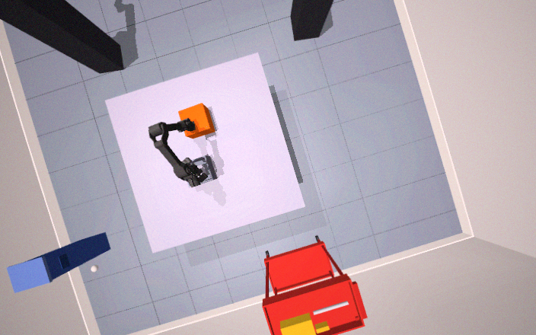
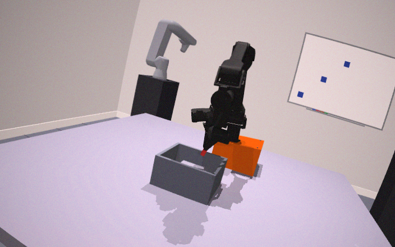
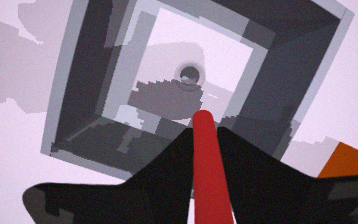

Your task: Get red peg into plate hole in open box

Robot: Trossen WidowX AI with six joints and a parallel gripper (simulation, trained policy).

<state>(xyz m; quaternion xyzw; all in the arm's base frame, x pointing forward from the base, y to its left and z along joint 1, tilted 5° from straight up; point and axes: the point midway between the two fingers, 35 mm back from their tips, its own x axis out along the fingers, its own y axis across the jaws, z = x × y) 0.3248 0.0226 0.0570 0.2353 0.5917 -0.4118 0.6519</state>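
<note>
Right now my gripper tip is 20 mm below the red peg and 10 mm to the right of it. From my gripper tip the other things lie so: grey box: 100 mm below, 20 mm to the right, 10 mm ahead.
</note>
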